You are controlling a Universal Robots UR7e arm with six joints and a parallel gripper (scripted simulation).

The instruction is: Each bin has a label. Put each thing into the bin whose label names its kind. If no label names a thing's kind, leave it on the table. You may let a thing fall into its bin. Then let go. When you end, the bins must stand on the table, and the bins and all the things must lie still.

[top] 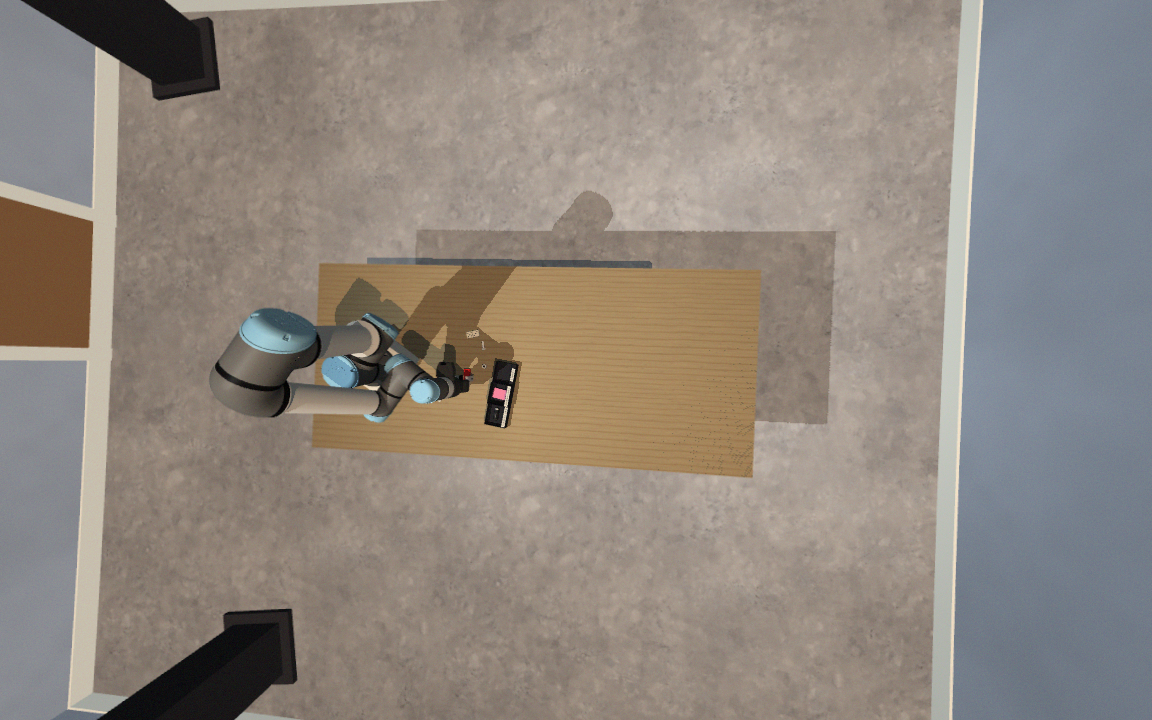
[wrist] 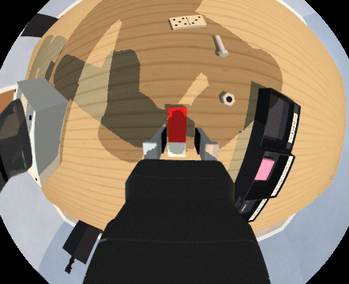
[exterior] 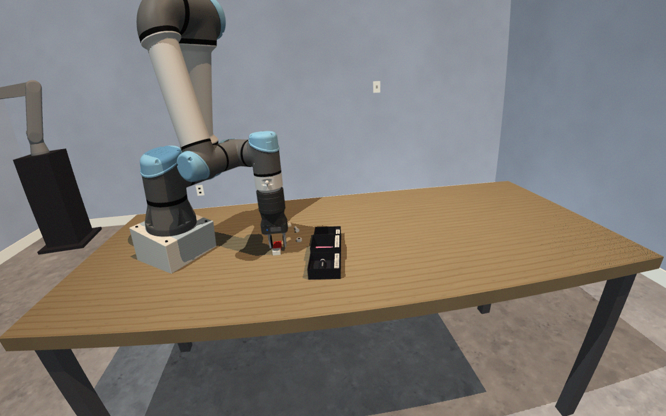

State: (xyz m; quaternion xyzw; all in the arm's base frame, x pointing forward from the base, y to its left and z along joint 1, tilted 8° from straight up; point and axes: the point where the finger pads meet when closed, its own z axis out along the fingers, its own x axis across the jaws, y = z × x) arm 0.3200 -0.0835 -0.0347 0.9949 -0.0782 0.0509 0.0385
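Now: hand 10 mm past the red block and 30 mm above it. The rest, counted from my hand: hex nut (70 mm ahead, 40 mm to the left, 30 mm below); pink eraser (130 mm ahead, 70 mm to the right, 20 mm below); screw (70 mm ahead, 120 mm to the left, 30 mm below).
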